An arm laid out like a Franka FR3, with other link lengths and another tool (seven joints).
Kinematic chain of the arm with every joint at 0, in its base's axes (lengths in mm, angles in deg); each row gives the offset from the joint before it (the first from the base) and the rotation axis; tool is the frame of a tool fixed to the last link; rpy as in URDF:
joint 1: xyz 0 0 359.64 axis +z
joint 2: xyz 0 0 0 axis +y
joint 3: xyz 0 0 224.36 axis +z
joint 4: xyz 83.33 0 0 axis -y
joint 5: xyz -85.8 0 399.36 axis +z
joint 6: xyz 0 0 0 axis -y
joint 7: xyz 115.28 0 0 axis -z
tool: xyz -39 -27 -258.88 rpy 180 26 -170.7
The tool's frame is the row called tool.
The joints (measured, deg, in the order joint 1, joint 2, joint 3, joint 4, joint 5, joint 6, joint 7), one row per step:
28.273 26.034 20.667 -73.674 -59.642 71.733 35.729
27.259 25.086 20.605 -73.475 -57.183 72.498 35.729
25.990 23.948 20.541 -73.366 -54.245 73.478 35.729
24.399 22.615 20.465 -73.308 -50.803 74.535 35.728
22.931 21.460 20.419 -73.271 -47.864 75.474 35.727
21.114 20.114 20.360 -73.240 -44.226 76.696 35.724
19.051 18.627 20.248 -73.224 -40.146 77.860 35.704
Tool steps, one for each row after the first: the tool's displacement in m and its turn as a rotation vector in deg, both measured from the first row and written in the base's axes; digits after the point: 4 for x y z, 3 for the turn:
0.0005 -0.0035 0.0018 2.620 0.540 -0.848
0.0011 -0.0075 0.0036 5.732 1.152 -1.806
0.0017 -0.0127 0.0059 9.322 1.820 -3.047
0.0025 -0.0173 0.0086 12.447 2.252 -4.129
0.0038 -0.0221 0.0117 16.340 2.700 -5.386
0.0047 -0.0278 0.0160 20.600 3.140 -6.933

